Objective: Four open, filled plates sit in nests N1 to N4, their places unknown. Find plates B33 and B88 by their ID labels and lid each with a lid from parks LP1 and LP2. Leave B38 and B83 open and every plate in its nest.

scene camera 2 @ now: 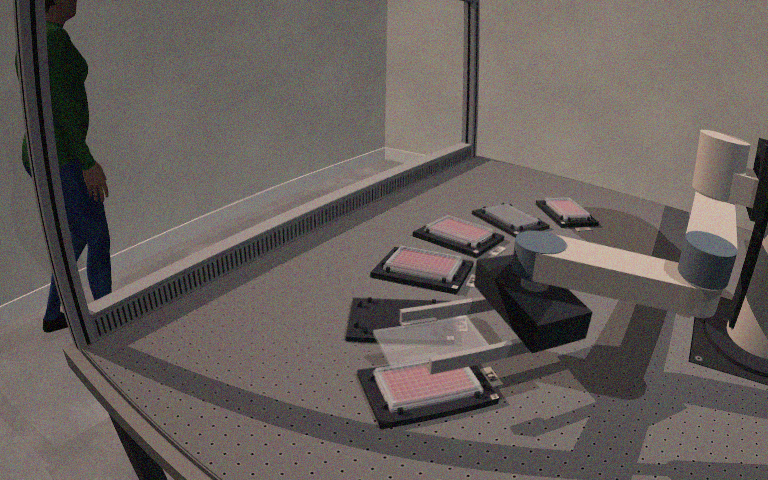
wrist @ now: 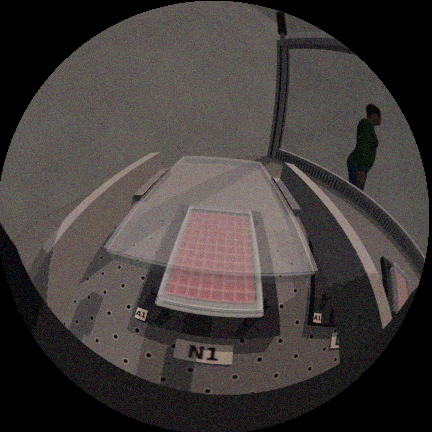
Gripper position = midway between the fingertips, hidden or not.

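Note:
There's a lid (scene camera 2: 507,214), and then there's another lid (scene camera 2: 408,347). You also have a lid park LP1 (scene camera 2: 381,313), and the wrist view has the lid park LP1 (wrist: 318,286) as well. A nest N1 (scene camera 2: 386,419) is there, with the wrist view showing the nest N1 (wrist: 267,325) too, plus an N1 tag (wrist: 189,350) and a nest N2 (scene camera 2: 378,273). And the gripper (scene camera 2: 414,340) is visible as well.

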